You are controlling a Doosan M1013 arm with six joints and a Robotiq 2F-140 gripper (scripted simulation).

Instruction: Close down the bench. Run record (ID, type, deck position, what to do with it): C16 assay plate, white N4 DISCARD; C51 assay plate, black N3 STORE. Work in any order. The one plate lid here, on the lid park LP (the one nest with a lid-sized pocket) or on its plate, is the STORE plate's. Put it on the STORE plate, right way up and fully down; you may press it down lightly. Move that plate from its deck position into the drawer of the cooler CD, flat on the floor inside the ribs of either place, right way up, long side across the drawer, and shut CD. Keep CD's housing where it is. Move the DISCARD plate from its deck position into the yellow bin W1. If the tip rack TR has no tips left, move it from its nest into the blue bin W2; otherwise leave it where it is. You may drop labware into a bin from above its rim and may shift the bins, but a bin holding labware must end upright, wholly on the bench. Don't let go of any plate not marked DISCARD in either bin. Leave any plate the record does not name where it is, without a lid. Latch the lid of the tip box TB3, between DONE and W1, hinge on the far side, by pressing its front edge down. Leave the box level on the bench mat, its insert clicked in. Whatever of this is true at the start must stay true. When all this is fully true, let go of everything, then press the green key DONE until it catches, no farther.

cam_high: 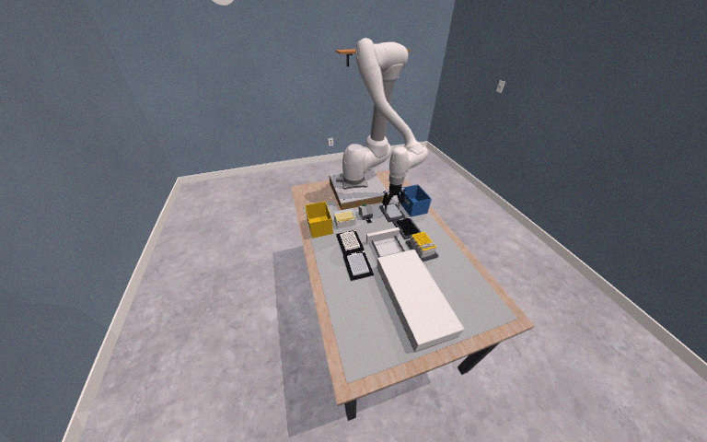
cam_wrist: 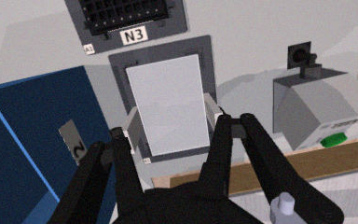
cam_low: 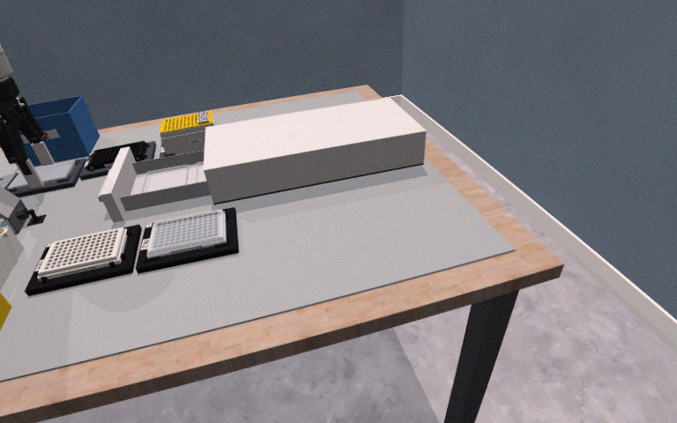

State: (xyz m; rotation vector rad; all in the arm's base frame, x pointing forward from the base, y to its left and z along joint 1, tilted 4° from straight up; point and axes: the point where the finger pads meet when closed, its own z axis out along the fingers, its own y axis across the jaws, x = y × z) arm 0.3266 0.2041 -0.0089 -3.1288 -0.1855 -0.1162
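My gripper is now 2 cm above the grey plate lid. From my hand the other things lie so: blue bin W2 (16 cm to the left, 3 cm behind); then black plate (16 cm ahead, 5 cm to the left, 2 cm below); then green DONE key (19 cm to the right, 3 cm behind, 3 cm above).
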